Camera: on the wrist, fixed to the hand. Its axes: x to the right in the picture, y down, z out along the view.
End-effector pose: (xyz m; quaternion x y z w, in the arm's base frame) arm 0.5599 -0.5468 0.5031 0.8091 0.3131 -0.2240 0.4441
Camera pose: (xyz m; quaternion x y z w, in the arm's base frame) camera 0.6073 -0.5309 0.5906 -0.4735 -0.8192 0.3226 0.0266
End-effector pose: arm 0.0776 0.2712 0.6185 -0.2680 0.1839 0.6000 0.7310
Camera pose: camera 0.0015 0.2300 0.5669 -0.3308 0.1992 -0.1508 0.9100
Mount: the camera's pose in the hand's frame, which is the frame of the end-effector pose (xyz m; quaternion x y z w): -0.0178 0.0775 -0.0619 0.1493 0.2172 -0.6637 0.7000
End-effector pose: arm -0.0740 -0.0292 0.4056 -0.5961 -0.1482 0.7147 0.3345
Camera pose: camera -0.0373 -0.1092 0.3565 -0.4242 -0.3200 0.1709 0.8297
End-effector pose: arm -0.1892 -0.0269 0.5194 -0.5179 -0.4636 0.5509 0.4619
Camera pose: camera -0.1289 -0.0536 0.4432 -0.1055 -0.4857 0.0358 0.8670
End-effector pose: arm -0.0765 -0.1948 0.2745 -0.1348 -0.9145 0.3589 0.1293
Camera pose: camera -0.0274 -0.1076 0.2623 0.4540 -0.6480 0.2727 0.5475
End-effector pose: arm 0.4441 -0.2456 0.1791 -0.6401 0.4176 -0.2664 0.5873
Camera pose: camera 0.3664 -0.2603 0.1167 -0.5797 -0.0447 -0.7777 0.2392
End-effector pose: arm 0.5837 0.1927 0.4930 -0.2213 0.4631 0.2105 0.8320
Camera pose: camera 0.4901 0.2183 0.4657 -0.3838 0.3894 -0.5221 0.6546
